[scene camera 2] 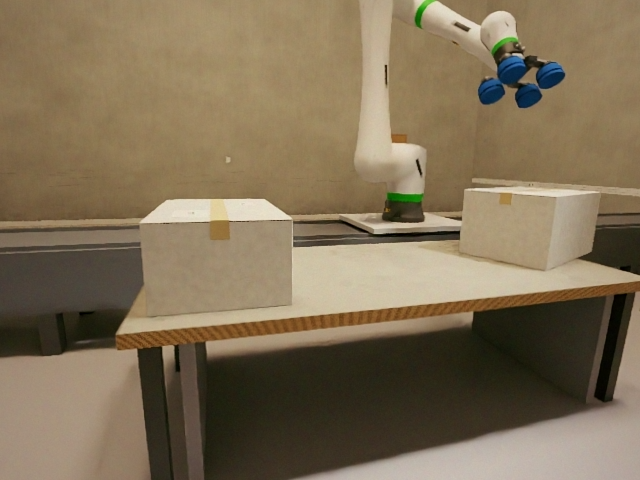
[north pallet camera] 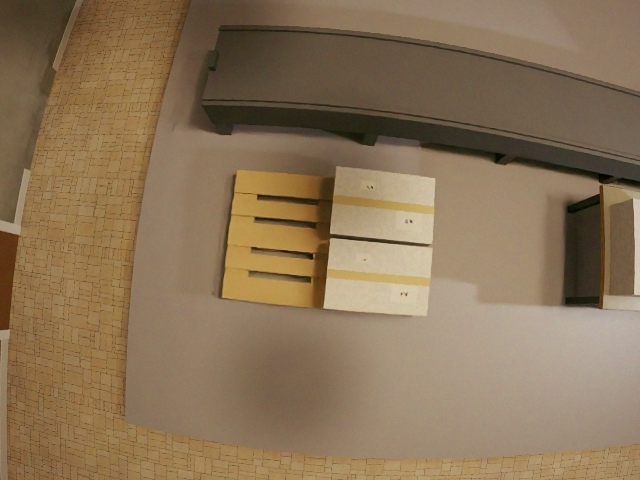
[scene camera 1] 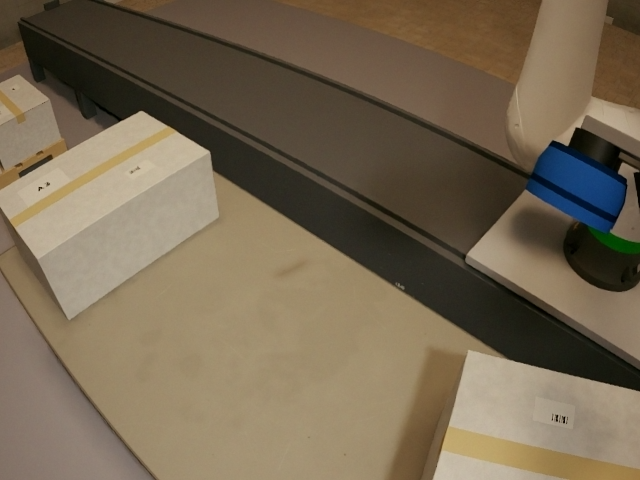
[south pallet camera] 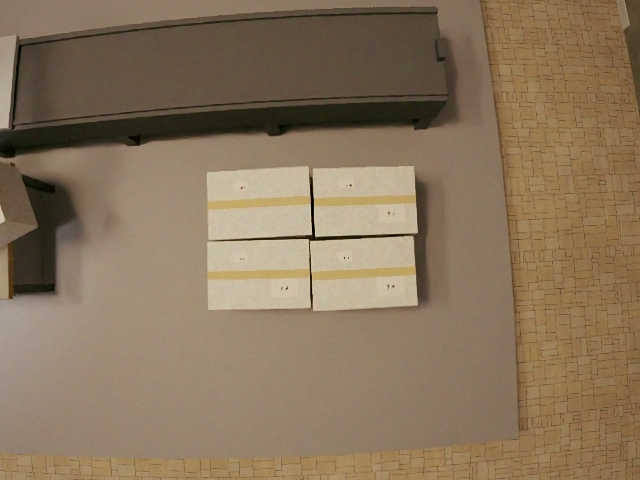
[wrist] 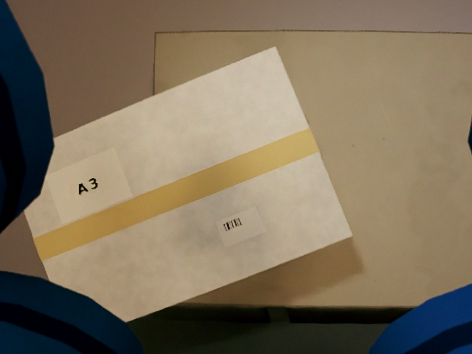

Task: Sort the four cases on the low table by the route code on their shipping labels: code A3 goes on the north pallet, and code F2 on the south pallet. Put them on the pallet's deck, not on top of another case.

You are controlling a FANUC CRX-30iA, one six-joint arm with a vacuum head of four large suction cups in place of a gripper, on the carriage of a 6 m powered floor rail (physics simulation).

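Places are measured from the arm's base along level axes (x right, y ahead, z up), in metres.
Where they show: hand, its tool point: (scene camera 2: pixel 521 88) (wrist: pixel 255 255); arm's base, origin of its link: (scene camera 2: pixel 403 219) (scene camera 1: pixel 603 257).
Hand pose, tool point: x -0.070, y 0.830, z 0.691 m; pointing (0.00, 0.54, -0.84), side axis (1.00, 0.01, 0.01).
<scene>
Each offset is from my tool point to the top centre of the thing. Level surfaces: height alone.
My vacuum gripper (scene camera 2: pixel 521 81) is open, with no case on its blue cups, high above the low table's south end. Below it, a white case {dx -0.145, dy -0.003, dz -0.436 m} (scene camera 1: pixel 547 377) (scene camera 2: pixel 506 224) (wrist: pixel 195 185) sits turned on the low table {dz -0.731 m} (scene camera 1: pixel 289 330) (scene camera 2: pixel 372 273) (wrist: pixel 395 115); its label reads A3 in the wrist view. Another white case {dx +1.273, dy +0.096, dz -0.484 m} (scene camera 1: pixel 139 227) (scene camera 2: pixel 219 268) (north pallet camera: pixel 622 248), labelled A3, sits at the table's other end. The north pallet (north pallet camera: pixel 279 236) holds two cases side by side on its right half; its left deck is bare. Four cases cover the south pallet, which does not show; their codes are too small to read surely.
The long dark floor rail (scene camera 1: pixel 289 118) (north pallet camera: pixel 413 82) (south pallet camera: pixel 232 67) runs behind the table and both pallets. The arm's white carriage plate (scene camera 1: pixel 522 258) (scene camera 2: pixel 361 224) stands on it behind the table. The south pallet's cases {dx -1.746, dy -0.009, dz -0.820 m} (south pallet camera: pixel 258 222) (south pallet camera: pixel 364 222) stand close together.
</scene>
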